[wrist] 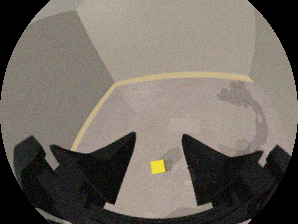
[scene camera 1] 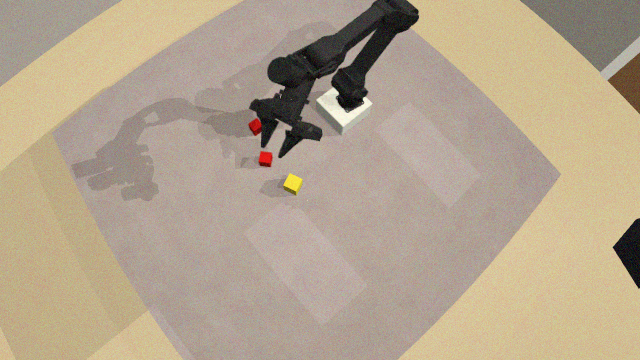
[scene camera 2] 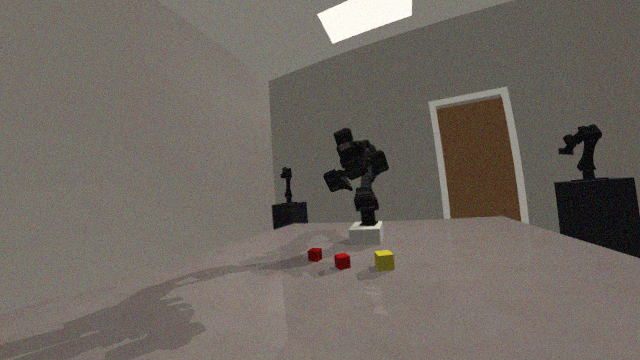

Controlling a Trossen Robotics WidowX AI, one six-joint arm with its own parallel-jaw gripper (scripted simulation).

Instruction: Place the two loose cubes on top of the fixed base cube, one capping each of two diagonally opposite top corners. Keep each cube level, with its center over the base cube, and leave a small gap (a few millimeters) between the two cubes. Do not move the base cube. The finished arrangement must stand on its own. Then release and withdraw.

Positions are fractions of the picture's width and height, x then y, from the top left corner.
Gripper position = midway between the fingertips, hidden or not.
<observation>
gripper: wrist 0.54, 0.61; scene camera 1 0.42, 0.42; scene camera 2 0.56, 0.52
</observation>
